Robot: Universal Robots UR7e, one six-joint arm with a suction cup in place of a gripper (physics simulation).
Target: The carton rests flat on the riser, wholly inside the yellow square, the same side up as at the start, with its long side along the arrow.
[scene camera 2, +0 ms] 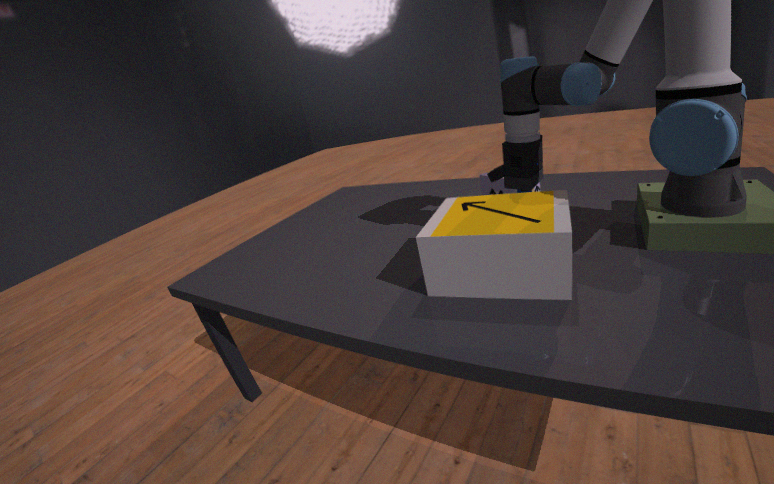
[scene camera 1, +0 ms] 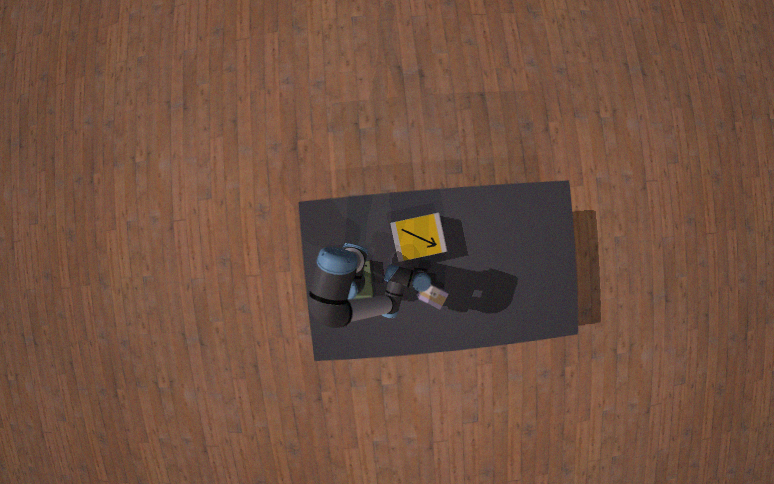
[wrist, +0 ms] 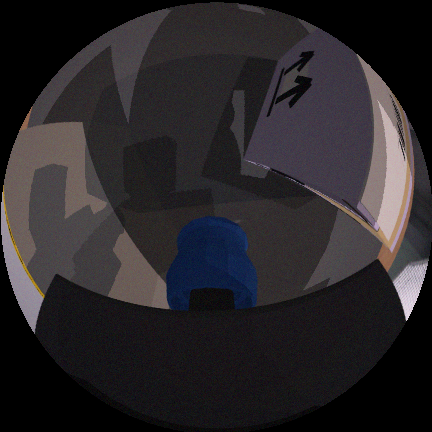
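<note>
The carton (scene camera 1: 433, 296) (scene camera 2: 490, 183) (wrist: 325, 125) is a white and lilac box with a tan band. It stands on the table beside the riser, partly hidden by the riser and the tool in scene camera 2. Its side with black arrows faces the cup in the wrist view. My gripper (wrist: 212, 240) is a blue suction cup, low over the table beside the carton, with a gap between them and nothing held. In scene camera 1 the arm hides the cup. The white riser (scene camera 1: 393, 239) (scene camera 2: 496, 267) bears a yellow square (scene camera 1: 413, 225) (scene camera 2: 490, 223) with a black arrow.
The dark table (scene camera 1: 513, 222) (scene camera 2: 319, 273) carries the arm's green base block (scene camera 1: 367, 282) (scene camera 2: 707, 235), left of the riser in scene camera 1. The arm's wrist hangs close to the riser's near side there. The wooden floor (scene camera 1: 171, 171) surrounds the table.
</note>
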